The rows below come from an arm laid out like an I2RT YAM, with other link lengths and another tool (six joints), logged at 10 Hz.
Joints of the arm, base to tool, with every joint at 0 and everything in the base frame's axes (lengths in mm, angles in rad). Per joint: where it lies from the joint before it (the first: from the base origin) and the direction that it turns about. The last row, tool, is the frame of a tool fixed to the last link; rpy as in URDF.
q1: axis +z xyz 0 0 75.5
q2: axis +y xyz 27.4 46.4 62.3
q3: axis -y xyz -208.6 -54.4 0
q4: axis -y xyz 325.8 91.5 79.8
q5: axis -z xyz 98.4 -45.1 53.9
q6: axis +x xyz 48.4 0 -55.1
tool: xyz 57 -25 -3 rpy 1.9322 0.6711 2.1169
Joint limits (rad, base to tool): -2.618..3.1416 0..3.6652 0..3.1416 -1.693..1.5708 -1.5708..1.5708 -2.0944..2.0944
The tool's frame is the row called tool.
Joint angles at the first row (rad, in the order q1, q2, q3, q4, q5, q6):
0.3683, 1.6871, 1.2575, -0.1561, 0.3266, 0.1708
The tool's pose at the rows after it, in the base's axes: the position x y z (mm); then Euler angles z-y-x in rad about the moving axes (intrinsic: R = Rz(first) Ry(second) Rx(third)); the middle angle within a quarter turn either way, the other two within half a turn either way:
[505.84, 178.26, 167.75, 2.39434, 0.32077, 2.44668]
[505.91, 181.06, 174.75, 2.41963, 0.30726, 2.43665]
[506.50, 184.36, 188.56, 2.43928, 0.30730, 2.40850]
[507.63, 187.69, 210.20, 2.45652, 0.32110, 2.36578]
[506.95, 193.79, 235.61, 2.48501, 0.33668, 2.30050]
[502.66, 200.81, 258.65, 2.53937, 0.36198, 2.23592]
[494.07, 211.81, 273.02, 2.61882, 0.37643, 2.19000]
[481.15, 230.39, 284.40, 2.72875, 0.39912, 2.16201]
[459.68, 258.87, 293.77, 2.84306, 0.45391, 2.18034]
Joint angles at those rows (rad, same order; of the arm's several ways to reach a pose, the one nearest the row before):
0.3666, 1.6889, 1.2623, -0.1693, 0.2909, 0.1749
0.3656, 1.6791, 1.2743, -0.1878, 0.2573, 0.1718
0.3655, 1.6601, 1.2860, -0.1937, 0.2268, 0.1668
0.3651, 1.6337, 1.3031, -0.1930, 0.1963, 0.1573
0.3668, 1.5967, 1.3119, -0.1764, 0.1457, 0.1505
0.3682, 1.5469, 1.2967, -0.1442, 0.0725, 0.1299
0.3764, 1.4998, 1.2709, -0.1218, -0.0143, 0.1108
0.3997, 1.4585, 1.2467, -0.1064, -0.1061, 0.0787
0.4601, 1.4198, 1.2238, -0.1028, -0.1349, 0.0160

